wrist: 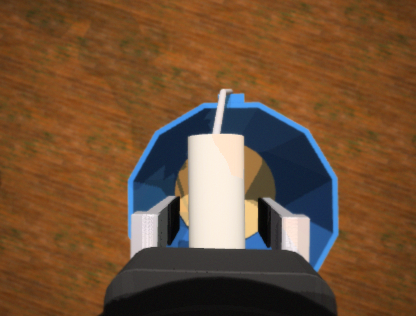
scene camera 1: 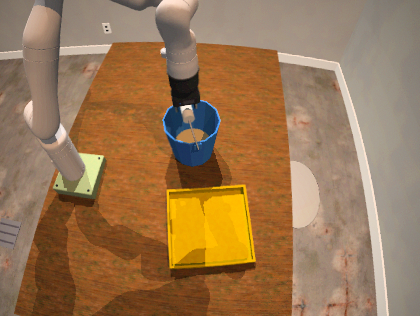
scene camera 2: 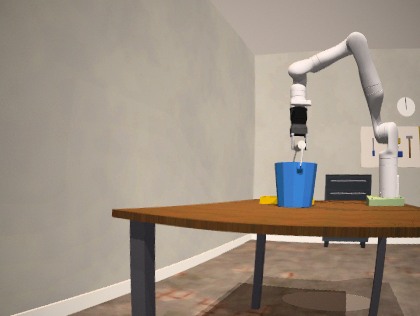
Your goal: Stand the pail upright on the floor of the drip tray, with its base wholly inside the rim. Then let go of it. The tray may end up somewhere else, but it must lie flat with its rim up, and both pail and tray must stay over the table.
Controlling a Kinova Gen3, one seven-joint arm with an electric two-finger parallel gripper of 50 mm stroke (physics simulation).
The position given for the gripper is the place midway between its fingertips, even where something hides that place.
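A blue pail (scene camera 2: 295, 181) is present, along with a yellow drip tray (scene camera 1: 207, 227). In the wrist view the tray is out of frame. The gripper (scene camera 1: 186, 107) is visible there as well: gripper (wrist: 218, 213).
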